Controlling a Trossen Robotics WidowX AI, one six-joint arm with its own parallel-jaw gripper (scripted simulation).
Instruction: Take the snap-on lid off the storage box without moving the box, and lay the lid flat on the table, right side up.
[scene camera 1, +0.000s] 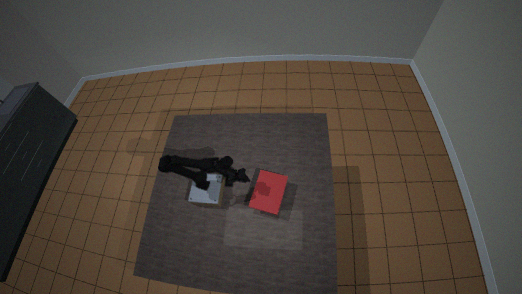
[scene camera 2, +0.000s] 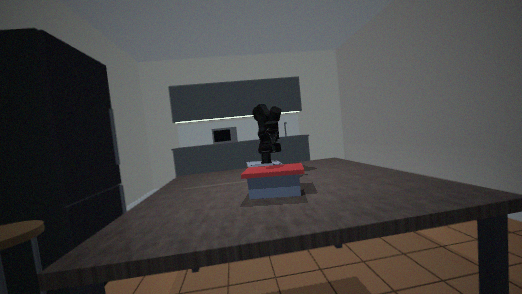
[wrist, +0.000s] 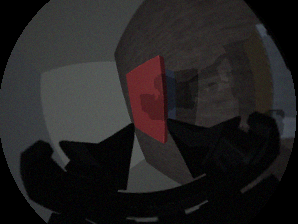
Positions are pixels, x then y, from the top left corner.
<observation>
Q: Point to a lid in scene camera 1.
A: At 267, 196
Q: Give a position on a lid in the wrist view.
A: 148, 93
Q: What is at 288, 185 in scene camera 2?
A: A storage box.
</observation>
